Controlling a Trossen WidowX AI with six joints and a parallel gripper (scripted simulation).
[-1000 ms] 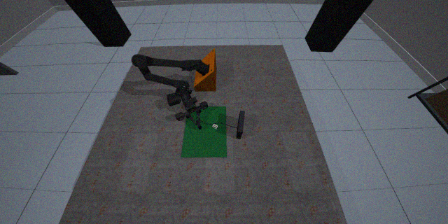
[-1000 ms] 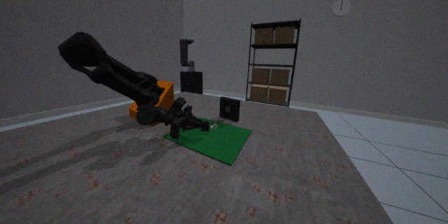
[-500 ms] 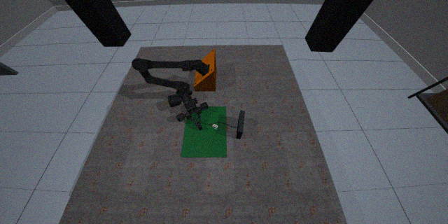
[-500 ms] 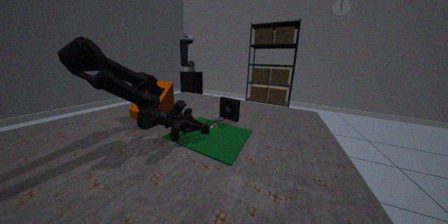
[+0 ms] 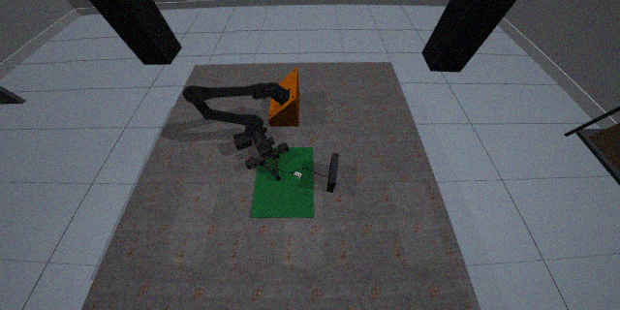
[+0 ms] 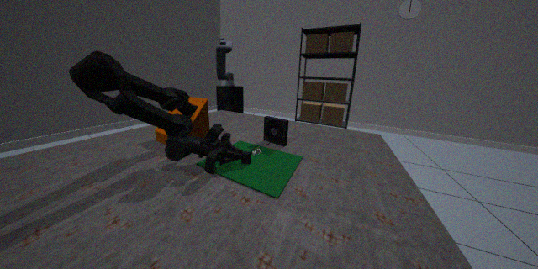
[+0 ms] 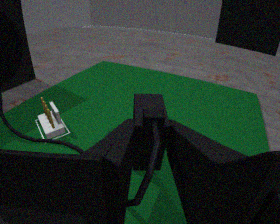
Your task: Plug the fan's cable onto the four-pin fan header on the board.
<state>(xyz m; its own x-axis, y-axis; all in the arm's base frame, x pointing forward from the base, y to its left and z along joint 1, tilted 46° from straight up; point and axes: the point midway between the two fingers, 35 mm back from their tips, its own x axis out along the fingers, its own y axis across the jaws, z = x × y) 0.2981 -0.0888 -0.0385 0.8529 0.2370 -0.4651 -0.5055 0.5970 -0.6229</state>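
Now: gripper tip 1 cm above the black plug. Also, from my gripper tip: white four-pin header (9 cm to the left, 3 cm below, 1 cm behind); then green board (5 cm below, 3 cm to the left, 1 cm ahead); then black fan (22 cm to the left, 3 cm above).
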